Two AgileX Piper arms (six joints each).
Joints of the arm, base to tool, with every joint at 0 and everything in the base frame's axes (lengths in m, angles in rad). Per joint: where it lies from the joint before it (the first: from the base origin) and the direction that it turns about. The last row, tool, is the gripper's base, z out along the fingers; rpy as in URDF.
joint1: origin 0 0 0.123 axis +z
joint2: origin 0 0 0 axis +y
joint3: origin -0.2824 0 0.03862 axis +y
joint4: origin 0.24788 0 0.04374 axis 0.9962 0 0.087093
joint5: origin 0 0 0 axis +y
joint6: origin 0.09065 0 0.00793 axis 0.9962 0 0.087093
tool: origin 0 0 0 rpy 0 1.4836 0
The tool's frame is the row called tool.
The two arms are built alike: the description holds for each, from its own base.
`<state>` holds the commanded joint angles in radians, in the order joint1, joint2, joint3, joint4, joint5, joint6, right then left.
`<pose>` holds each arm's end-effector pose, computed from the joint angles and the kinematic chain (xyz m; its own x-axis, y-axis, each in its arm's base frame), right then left.
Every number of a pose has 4 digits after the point.
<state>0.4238 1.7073 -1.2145 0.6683 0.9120 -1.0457 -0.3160 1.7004 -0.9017 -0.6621 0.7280 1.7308</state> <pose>0.2958 0.1824 0.2449 -0.4104 -0.7216 -0.5576 -0.9076 0.3822 0.1734 0.2729 -0.1284 0.1704 0.0225 0.8887 -0.4578 0.9962 0.0188 0.0855</pose>
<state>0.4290 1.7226 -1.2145 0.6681 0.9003 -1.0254 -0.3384 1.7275 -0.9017 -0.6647 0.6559 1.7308</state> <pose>0.2976 0.1847 0.2397 -0.4321 -0.7160 -0.5483 -0.8978 0.3990 0.1864 0.2776 -0.1340 0.1625 0.0280 0.8965 -0.4422 0.9920 0.0295 0.1227</pose>
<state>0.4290 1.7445 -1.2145 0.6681 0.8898 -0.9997 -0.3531 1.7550 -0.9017 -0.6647 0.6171 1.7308</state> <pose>0.3008 0.1858 0.2322 -0.4652 -0.7072 -0.5324 -0.8816 0.4242 0.2070 0.2800 -0.1378 0.1542 0.0291 0.9028 -0.4290 0.9909 0.0305 0.1314</pose>
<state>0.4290 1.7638 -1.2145 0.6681 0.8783 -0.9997 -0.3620 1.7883 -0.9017 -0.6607 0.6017 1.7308</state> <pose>0.3037 0.1866 0.2255 -0.4740 -0.7080 -0.5235 -0.8772 0.4313 0.2110 0.2809 -0.1402 0.1438 0.0267 0.9096 -0.4147 0.9930 0.0235 0.1155</pose>
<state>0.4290 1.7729 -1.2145 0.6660 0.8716 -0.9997 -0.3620 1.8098 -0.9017 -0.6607 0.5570 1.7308</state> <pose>0.3052 0.1869 0.2223 -0.4770 -0.7093 -0.5191 -0.8756 0.4348 0.2105 0.2853 -0.1396 0.1373 0.0176 0.9156 -0.4018 0.9899 0.0405 0.1357</pose>
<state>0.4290 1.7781 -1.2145 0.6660 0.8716 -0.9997 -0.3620 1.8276 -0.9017 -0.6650 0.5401 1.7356</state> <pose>0.3056 0.1871 0.2204 -0.4794 -0.7104 -0.5153 -0.8746 0.4352 0.2137 0.2870 -0.1396 0.1319 0.0120 0.9183 -0.3956 0.9898 0.0454 0.1354</pose>
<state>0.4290 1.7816 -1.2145 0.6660 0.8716 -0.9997 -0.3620 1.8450 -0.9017 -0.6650 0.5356 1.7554</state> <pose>0.3059 0.1873 0.2192 -0.4811 -0.7111 -0.5127 -0.8739 0.4355 0.2159 0.2875 -0.1395 0.1264 0.0252 0.9218 -0.3869 0.9909 0.0281 0.1313</pose>
